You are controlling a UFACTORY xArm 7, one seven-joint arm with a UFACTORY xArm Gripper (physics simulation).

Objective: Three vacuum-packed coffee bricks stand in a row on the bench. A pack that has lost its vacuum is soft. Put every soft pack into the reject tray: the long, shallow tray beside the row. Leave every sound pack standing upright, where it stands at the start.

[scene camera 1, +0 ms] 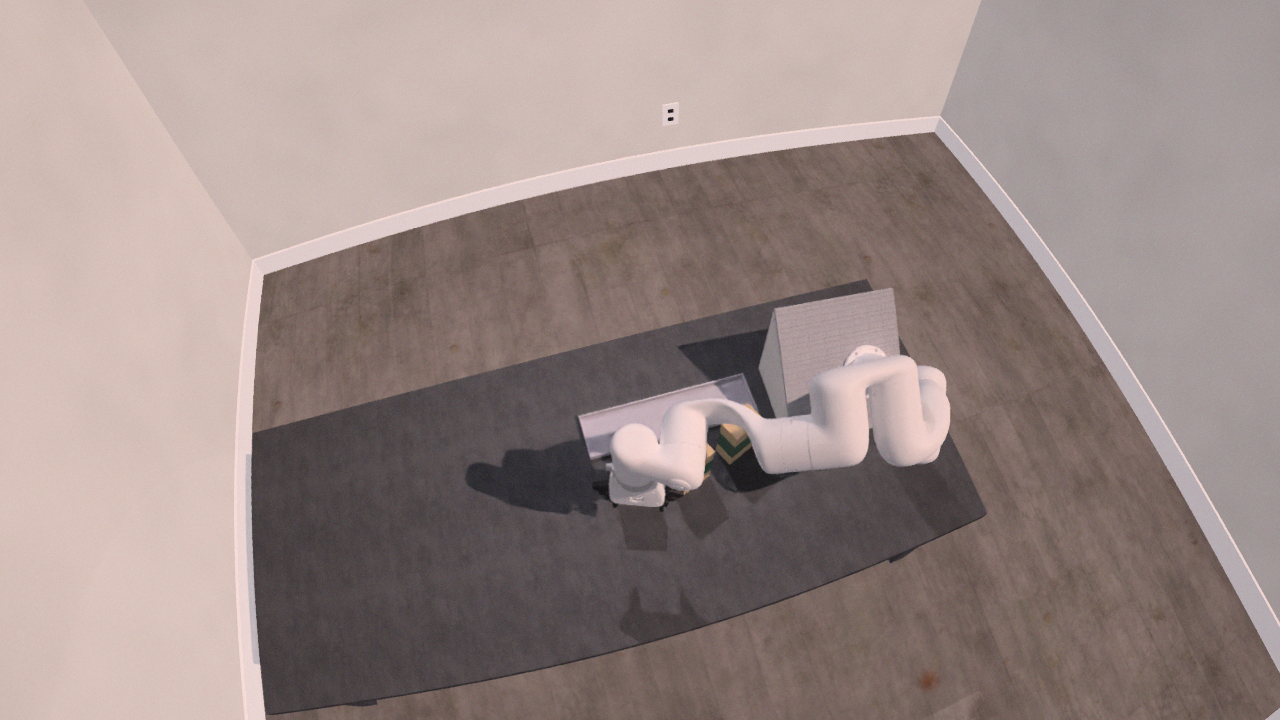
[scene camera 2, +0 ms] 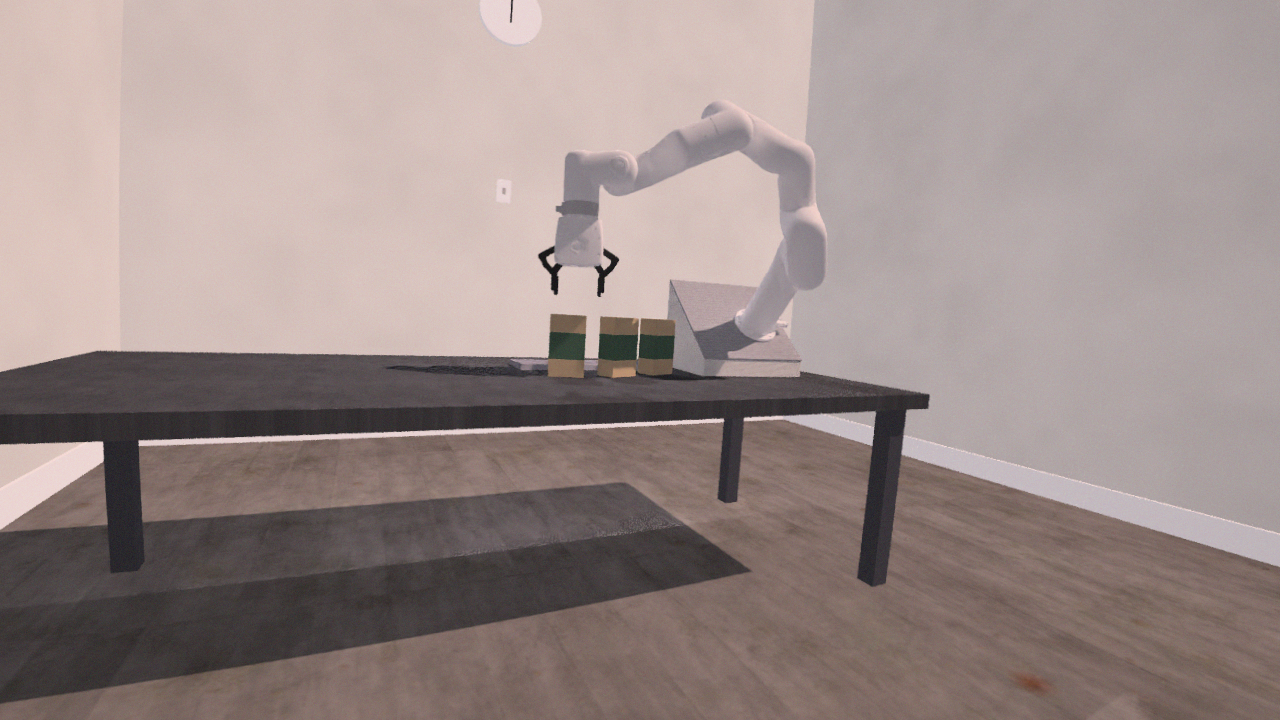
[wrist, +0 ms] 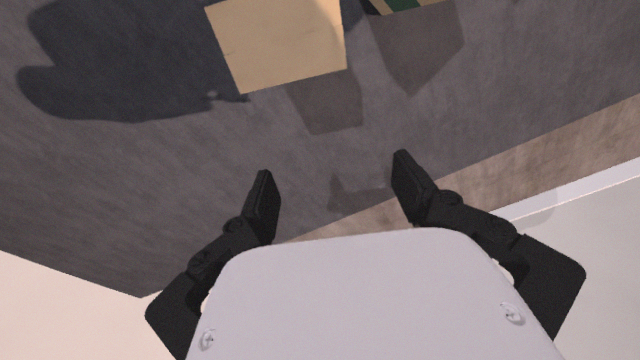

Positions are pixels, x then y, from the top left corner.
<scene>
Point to a shallow reject tray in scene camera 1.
599,429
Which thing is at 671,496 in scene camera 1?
My gripper.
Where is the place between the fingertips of my gripper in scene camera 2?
577,295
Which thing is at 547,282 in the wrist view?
My gripper.
</scene>
